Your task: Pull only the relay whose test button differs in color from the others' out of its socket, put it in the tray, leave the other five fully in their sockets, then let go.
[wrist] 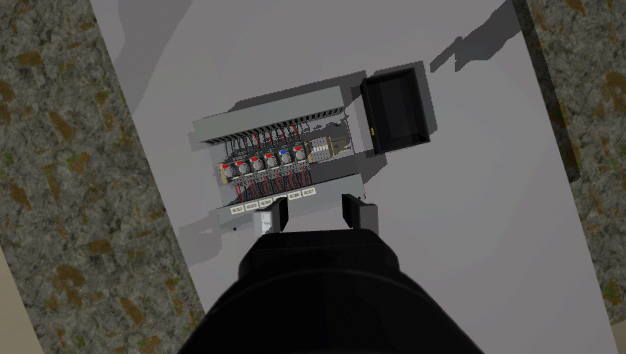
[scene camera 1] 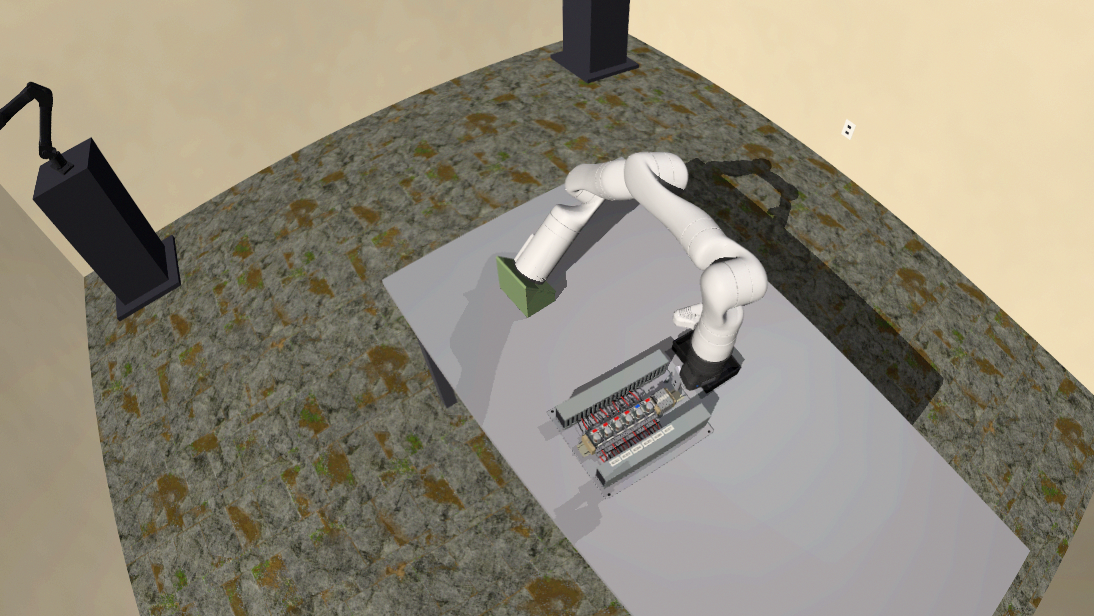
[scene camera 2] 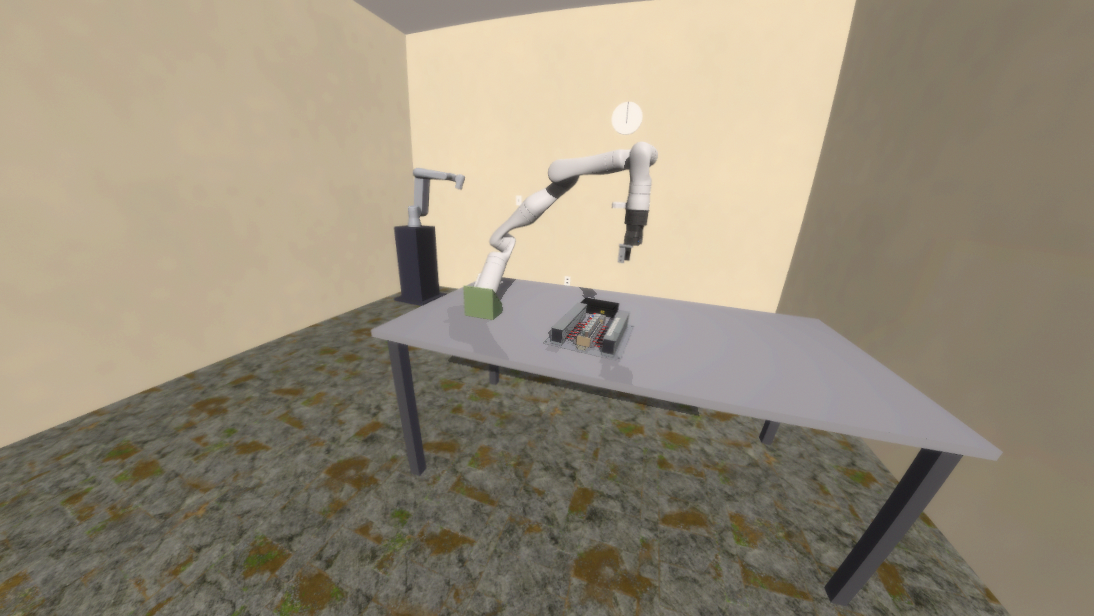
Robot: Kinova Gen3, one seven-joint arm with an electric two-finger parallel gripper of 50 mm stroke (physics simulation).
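Frame: origin at the arm's base, x right, y ahead, z up, level; centimetres.
Seen in the pictures: gripper, between the fingertips: [wrist: 315, 207] [scene camera 1: 687, 381] [scene camera 2: 623, 261]; arm's base, origin of its link: [scene camera 1: 528, 273] [scene camera 2: 484, 295].
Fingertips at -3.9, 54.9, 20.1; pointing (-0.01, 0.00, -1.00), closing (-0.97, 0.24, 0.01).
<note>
Pixels of each thing's top centre, then the offset from my fingertips to it, as dx, dy, dz. Level surfaces: height alone.
- relay with a blue test button, centre of its top: [wrist: 284, 156] [scene camera 1: 639, 408] +3.5, -7.6, -21.0
- end relay, centre of its top: [wrist: 299, 152] [scene camera 1: 649, 402] +0.6, -7.5, -21.0
- black tray, centre of its top: [wrist: 397, 110] [scene camera 1: 707, 354] [scene camera 2: 599, 303] -21.9, -10.5, -24.4
- upper duct, centre of its top: [wrist: 268, 113] [scene camera 1: 614, 383] [scene camera 2: 571, 314] +4.2, -16.7, -21.6
- labelled duct, centre of its top: [wrist: 290, 201] [scene camera 1: 656, 441] [scene camera 2: 617, 323] +5.0, +1.3, -21.6
- beige terminal block, centre of its top: [wrist: 320, 148] -4.0, -7.3, -23.2
- grey table, height of its surface: dz -27.9
Six relays stand in a row in their sockets between two grey wire ducts. The relay with a blue test button [scene camera 1: 639, 407] [wrist: 285, 156] is second from the terminal-block end of the row. The other five have red buttons, such as the end relay [wrist: 300, 153] beside it. The black tray [wrist: 397, 112] [scene camera 2: 600, 306] stands past that end of the panel and looks empty in the wrist view; the arm partly hides it in scene camera 1. My gripper [wrist: 315, 207] [scene camera 2: 625, 254] is open and empty, high above the panel. In the wrist view its fingers overlap the labelled duct.
The upper duct [wrist: 270, 114] and the labelled duct [wrist: 330, 192] flank the row, with red and black wires running to the sockets. A beige terminal block [wrist: 320, 149] stands beside the end relay. The arm's green base block [scene camera 1: 524, 289] [scene camera 2: 480, 302] is on the grey table [scene camera 1: 765, 489].
</note>
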